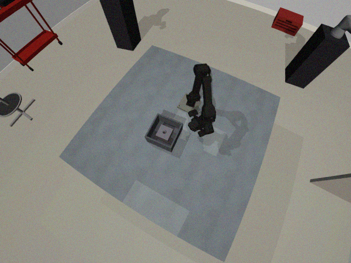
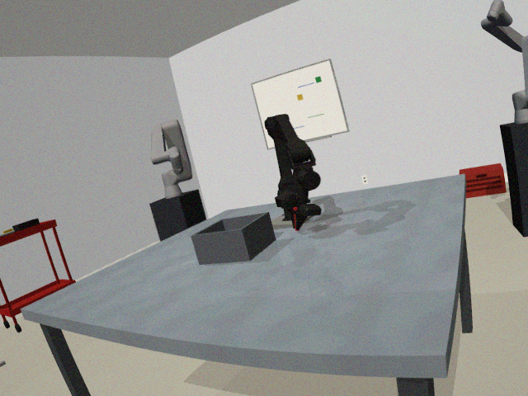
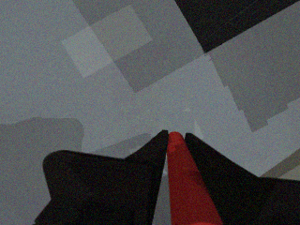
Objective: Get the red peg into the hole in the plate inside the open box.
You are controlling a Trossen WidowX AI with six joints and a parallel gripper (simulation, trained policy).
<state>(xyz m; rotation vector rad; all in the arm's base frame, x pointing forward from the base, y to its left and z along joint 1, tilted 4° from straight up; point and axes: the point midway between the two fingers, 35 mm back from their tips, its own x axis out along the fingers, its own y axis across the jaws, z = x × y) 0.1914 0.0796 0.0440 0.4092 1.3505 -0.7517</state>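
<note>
Now: gripper tip 170 mm to the left of the light grey plate, 120 mm short of it and 30 mm below it. From my gripper tip the other things lie so: red peg: 30 mm above, 10 mm to the left; dark grey box: 170 mm to the right, 120 mm ahead, 10 mm above.
</note>
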